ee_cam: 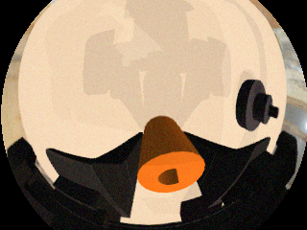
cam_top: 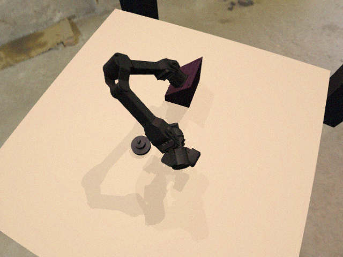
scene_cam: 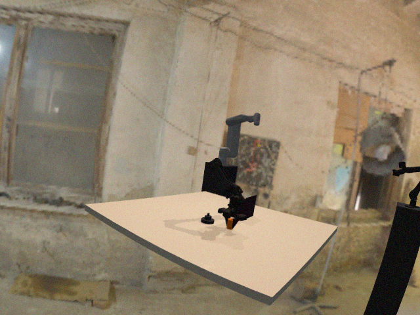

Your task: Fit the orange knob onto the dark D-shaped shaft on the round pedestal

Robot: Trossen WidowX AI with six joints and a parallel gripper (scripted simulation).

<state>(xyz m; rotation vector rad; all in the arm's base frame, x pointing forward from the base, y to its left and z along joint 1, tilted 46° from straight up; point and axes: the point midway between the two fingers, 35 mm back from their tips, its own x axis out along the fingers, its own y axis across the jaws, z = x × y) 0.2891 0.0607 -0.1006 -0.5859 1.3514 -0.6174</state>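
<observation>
My gripper tip is 16 cm to the left of the round pedestal, 3 cm short of it and 2 cm below it. From my gripper tip the other things lie so: orange knob 2 cm above.
</observation>
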